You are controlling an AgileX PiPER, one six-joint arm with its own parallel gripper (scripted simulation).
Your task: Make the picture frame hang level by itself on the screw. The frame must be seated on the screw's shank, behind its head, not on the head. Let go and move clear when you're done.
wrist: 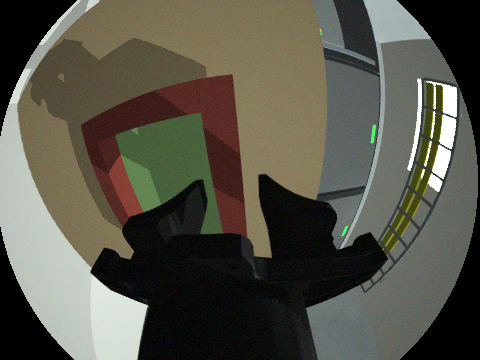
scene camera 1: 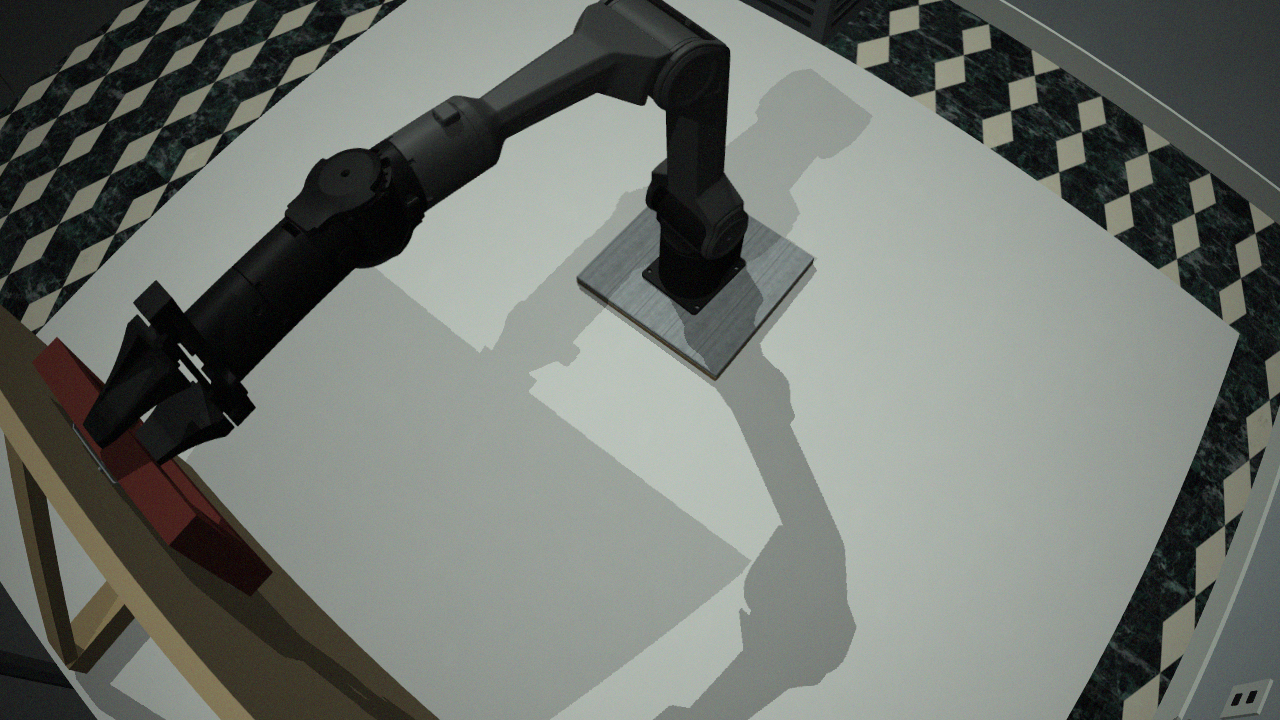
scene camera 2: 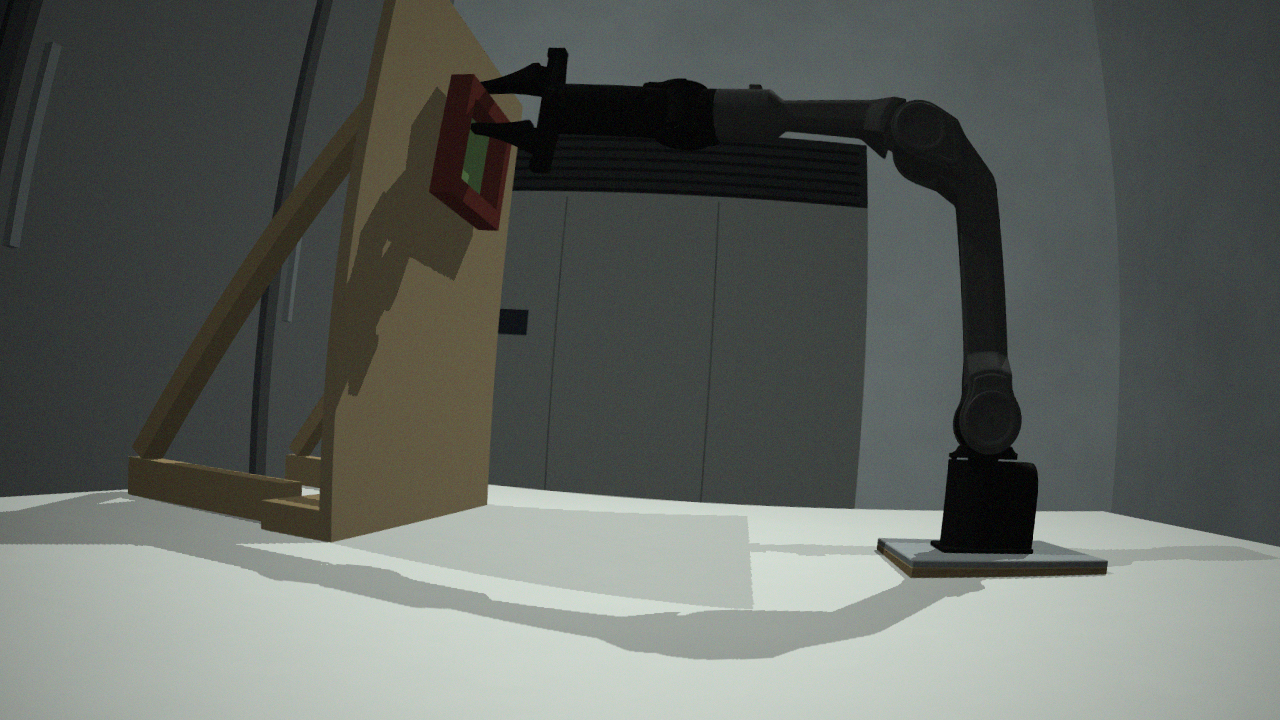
Observation:
I see my gripper and a picture frame.
My gripper shows as well in the wrist view and in scene camera 2.

